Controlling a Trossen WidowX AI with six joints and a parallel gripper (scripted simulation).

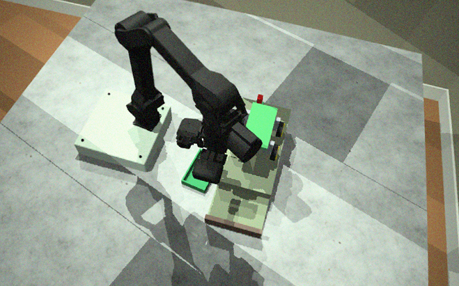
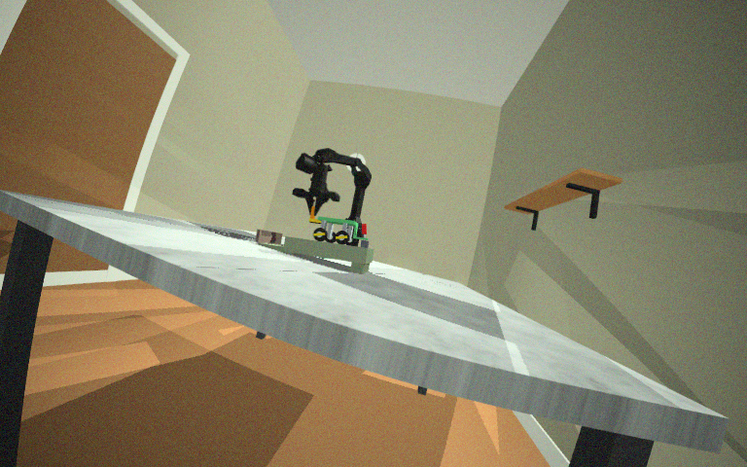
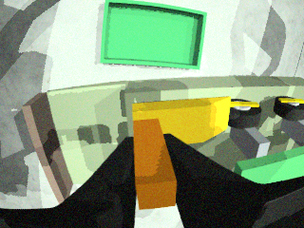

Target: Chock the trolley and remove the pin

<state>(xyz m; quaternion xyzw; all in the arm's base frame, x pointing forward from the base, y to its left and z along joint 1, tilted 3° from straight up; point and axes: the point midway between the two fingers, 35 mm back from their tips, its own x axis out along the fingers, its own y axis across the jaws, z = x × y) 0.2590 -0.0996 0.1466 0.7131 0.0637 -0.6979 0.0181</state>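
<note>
Now: gripper tip 24 cm to the right of the stop pin, 3 cm short of it and 3 cm above it. From my gripper tip the other things lie so: brown stop block 12 cm below, 10 cm to the right, 9 cm ahead; trolley 15 cm to the left, 6 cm ahead, 5 cm below; yellow chock 2 cm to the left, 1 cm below.
</note>
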